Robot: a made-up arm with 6 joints. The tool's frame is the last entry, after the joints.
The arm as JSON. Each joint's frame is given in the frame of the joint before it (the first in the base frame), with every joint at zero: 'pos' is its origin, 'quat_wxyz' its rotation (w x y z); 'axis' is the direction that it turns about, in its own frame. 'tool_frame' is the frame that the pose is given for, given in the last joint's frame.
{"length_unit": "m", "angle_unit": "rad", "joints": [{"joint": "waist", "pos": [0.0, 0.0, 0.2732], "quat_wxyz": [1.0, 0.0, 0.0, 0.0], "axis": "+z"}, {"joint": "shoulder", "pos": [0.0, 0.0, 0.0], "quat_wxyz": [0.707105, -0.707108, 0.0, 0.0], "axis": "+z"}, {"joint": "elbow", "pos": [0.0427, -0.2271, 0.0], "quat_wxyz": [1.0, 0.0, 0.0, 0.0], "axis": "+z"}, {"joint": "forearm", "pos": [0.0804, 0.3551, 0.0], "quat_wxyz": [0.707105, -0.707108, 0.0, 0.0], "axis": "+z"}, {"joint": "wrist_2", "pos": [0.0, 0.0, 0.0], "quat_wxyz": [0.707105, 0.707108, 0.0, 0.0], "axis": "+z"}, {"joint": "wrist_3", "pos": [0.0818, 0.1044, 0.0], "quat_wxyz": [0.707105, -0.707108, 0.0, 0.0], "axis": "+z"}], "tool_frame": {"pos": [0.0, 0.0, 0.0], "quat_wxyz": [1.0, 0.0, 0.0, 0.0]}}
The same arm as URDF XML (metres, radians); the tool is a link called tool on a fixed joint. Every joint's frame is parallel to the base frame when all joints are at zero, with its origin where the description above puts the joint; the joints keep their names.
<robot name="arm">
  <link name="base_link"/>
  <link name="link1"/>
  <link name="link2"/>
  <link name="link3"/>
  <link name="link4"/>
  <link name="link5"/>
  <link name="link6"/>
  <link name="tool"/>
  <joint name="waist" type="continuous">
    <parent link="base_link"/>
    <child link="link1"/>
    <origin xyz="0 0 0.2732"/>
    <axis xyz="0 0 1"/>
  </joint>
  <joint name="shoulder" type="continuous">
    <parent link="link1"/>
    <child link="link2"/>
    <origin xyz="0 0 0"/>
    <axis xyz="0 1 0"/>
  </joint>
  <joint name="elbow" type="continuous">
    <parent link="link2"/>
    <child link="link3"/>
    <origin xyz="0.0427 0 0.2271"/>
    <axis xyz="0 1 0"/>
  </joint>
  <joint name="forearm" type="continuous">
    <parent link="link3"/>
    <child link="link4"/>
    <origin xyz="0.0804 0 -0.3551"/>
    <axis xyz="0 0 -1"/>
  </joint>
  <joint name="wrist_2" type="continuous">
    <parent link="link4"/>
    <child link="link5"/>
    <origin xyz="0 0 0"/>
    <axis xyz="0 1 0"/>
  </joint>
  <joint name="wrist_3" type="continuous">
    <parent link="link5"/>
    <child link="link6"/>
    <origin xyz="0.0818 0 -0.1044"/>
    <axis xyz="0 0 -1"/>
  </joint>
  <joint name="tool_fixed" type="fixed">
    <parent link="link6"/>
    <child link="tool"/>
    <origin xyz="0 0 0" rpy="3.1416 0 0"/>
  </joint>
</robot>

